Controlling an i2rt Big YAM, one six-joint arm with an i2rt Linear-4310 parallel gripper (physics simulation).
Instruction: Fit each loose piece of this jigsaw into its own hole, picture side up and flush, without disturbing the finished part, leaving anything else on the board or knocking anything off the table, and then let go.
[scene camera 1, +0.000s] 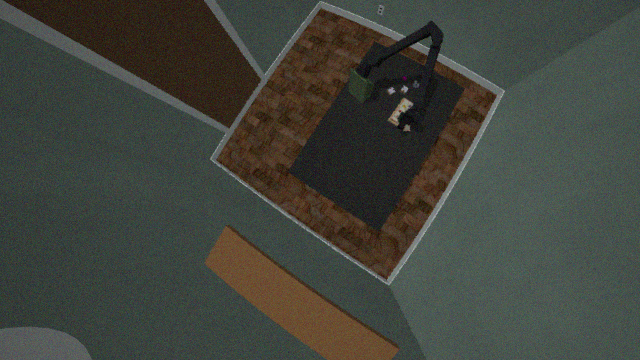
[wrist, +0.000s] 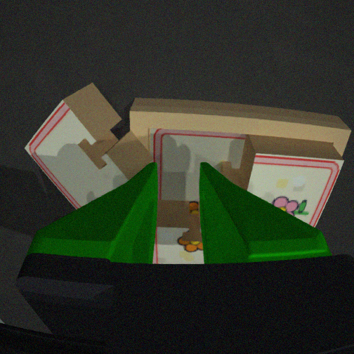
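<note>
The jigsaw board (scene camera 1: 403, 106) (wrist: 239, 121) lies on the dark table, with a tan rim and a flower picture. A fitted piece with a pink flower (wrist: 293, 191) sits at the board's right. One loose piece (wrist: 67, 147), white with a red border, lies turned and skewed against the board's left corner, outside its hole. My gripper (scene camera 1: 406, 123) (wrist: 178, 165) is low over the board's left hole, its green fingers shut with only a narrow gap and nothing between them. Two more loose pieces (scene camera 1: 391, 91) (scene camera 1: 404, 88) lie on the table beyond the board.
A green box (scene camera 1: 359, 86) stands by the arm's base. A small grey object (scene camera 1: 416, 84) and a small magenta object (scene camera 1: 405, 78) lie near the loose pieces. The dark table (scene camera 1: 354, 161) stands on a brown parquet floor.
</note>
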